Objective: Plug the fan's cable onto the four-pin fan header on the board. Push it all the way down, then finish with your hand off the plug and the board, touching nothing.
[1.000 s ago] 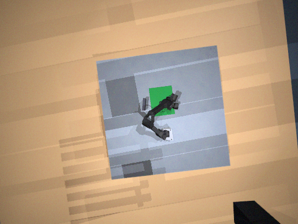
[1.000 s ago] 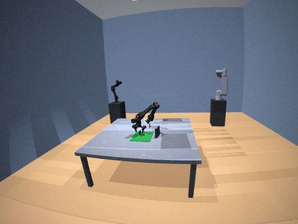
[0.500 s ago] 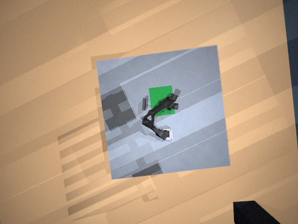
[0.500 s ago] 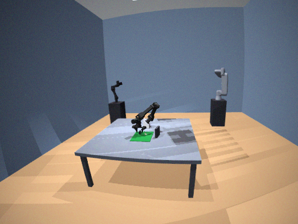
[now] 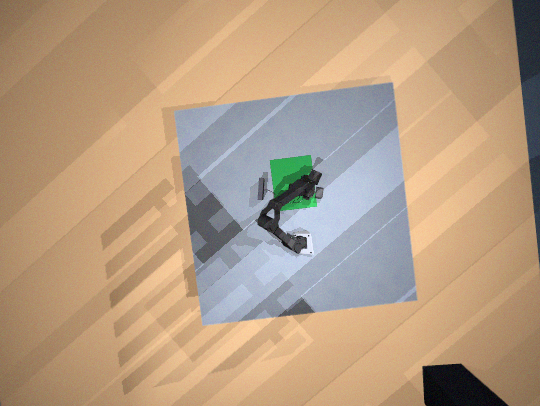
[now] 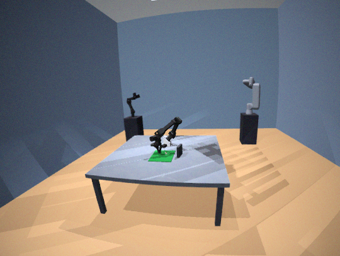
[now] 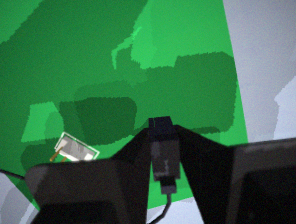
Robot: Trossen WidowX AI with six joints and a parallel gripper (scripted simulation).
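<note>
My gripper tip is now 50 mm to the right of the green board, 50 mm short of it and 30 mm above it. From my gripper tip the other things lie so: fan plug: 10 mm behind, 10 mm above; then black fan: 230 mm to the left, 40 mm above, 30 mm ahead.
</note>
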